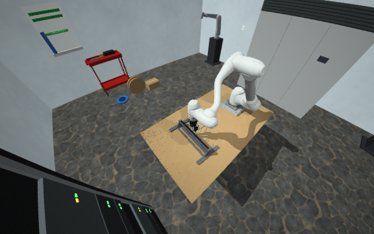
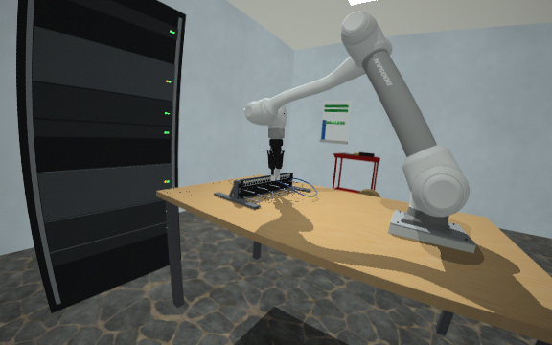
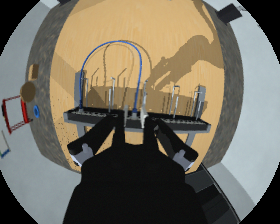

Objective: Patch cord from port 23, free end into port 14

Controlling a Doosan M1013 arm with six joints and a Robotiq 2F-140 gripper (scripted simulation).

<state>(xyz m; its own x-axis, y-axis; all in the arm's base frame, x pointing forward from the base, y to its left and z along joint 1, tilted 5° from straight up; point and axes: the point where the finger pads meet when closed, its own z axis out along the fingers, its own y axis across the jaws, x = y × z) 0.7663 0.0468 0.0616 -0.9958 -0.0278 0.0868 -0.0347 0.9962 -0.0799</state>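
Right now my hand is 10 mm short of the free end of patch cord and 30 mm above it.
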